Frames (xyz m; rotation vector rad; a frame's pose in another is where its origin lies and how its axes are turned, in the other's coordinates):
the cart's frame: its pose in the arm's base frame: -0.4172 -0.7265 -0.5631 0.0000 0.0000 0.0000
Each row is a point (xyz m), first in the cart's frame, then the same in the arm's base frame.
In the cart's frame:
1: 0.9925 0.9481 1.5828
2: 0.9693 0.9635 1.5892
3: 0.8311 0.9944 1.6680
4: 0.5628 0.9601 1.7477
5: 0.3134 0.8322 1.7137
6: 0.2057 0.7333 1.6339
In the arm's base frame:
1: 0.5753 0.2216 1.0197
2: 0.5521 0.2370 1.0261
3: 0.4139 0.2679 1.1049
4: 0.1456 0.2336 1.1846
5: -0.1038 0.1057 1.1506
6: -0.2115 0.0068 1.0708

